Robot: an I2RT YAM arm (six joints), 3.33 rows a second.
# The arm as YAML. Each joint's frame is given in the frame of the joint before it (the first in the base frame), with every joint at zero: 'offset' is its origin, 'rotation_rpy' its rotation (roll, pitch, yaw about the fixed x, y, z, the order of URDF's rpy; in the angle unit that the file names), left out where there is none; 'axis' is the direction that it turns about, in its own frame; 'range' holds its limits. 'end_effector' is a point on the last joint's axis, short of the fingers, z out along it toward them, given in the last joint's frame.
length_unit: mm
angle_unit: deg
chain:
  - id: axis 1
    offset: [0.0, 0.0, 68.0]
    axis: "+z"
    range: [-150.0, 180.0]
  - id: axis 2
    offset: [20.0, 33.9, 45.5]
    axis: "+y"
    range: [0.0, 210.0]
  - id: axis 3
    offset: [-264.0, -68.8, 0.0]
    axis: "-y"
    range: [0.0, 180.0]
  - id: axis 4
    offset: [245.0, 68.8, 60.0]
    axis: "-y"
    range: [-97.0, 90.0]
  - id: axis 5
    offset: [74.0, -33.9, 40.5]
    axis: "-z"
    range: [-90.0, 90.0]
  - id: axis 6
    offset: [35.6, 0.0, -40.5]
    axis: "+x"
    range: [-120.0, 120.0]
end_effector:
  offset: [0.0, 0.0, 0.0]
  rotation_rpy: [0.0, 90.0, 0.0]
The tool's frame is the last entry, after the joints.
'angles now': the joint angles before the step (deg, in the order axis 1, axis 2, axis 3, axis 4, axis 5, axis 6). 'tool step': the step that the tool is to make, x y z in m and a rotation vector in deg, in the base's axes. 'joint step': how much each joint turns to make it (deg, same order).
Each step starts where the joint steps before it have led.
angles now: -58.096, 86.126, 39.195, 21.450, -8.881, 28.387
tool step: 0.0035, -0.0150, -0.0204, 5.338, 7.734, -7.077
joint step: -0.002, 5.797, 4.045, -6.858, 7.993, 0.265
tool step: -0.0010, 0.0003, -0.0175, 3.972, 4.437, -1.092
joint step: 0.091, 2.543, 0.263, -3.439, 1.944, -0.618
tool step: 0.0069, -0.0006, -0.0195, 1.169, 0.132, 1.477
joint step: 0.876, 4.059, -0.607, 3.609, -0.792, 0.004
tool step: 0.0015, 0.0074, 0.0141, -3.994, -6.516, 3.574
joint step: 0.441, -3.251, -2.728, 6.408, -4.478, 0.701
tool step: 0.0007, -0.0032, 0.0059, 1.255, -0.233, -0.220
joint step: -0.263, -0.435, 1.673, -2.976, -0.533, 0.706
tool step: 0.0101, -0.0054, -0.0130, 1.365, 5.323, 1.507
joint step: 1.138, 4.042, 2.808, -3.060, 1.915, -3.167
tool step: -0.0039, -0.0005, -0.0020, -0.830, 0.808, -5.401
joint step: -0.085, -0.011, -0.721, 0.962, 4.848, 2.461
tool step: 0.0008, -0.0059, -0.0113, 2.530, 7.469, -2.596
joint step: 0.094, 2.997, 2.922, -6.075, 5.181, -1.749
